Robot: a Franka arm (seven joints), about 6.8 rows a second.
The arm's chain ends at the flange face. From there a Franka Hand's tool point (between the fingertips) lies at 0.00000 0.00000 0.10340 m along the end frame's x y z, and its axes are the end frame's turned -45 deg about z.
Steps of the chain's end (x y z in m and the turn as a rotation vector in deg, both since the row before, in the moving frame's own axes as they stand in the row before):
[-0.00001, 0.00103, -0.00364, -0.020, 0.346, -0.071]
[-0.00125, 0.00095, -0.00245, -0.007, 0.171, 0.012]
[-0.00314, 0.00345, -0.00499, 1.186, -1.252, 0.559]
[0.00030, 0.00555, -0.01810, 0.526, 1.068, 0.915]
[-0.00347, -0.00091, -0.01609, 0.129, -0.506, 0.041]
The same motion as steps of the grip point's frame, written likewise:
[-0.00032, 0.00119, -0.00364, -0.259, 0.231, -0.071]
[-0.00135, 0.00002, -0.00245, -0.126, 0.116, 0.012]
[-0.00473, -0.00289, -0.00504, 1.724, -0.047, 0.559]
[-0.00168, 0.00484, -0.01812, -0.383, 1.127, 0.915]
[-0.00229, -0.00391, -0.01609, 0.449, -0.267, 0.041]

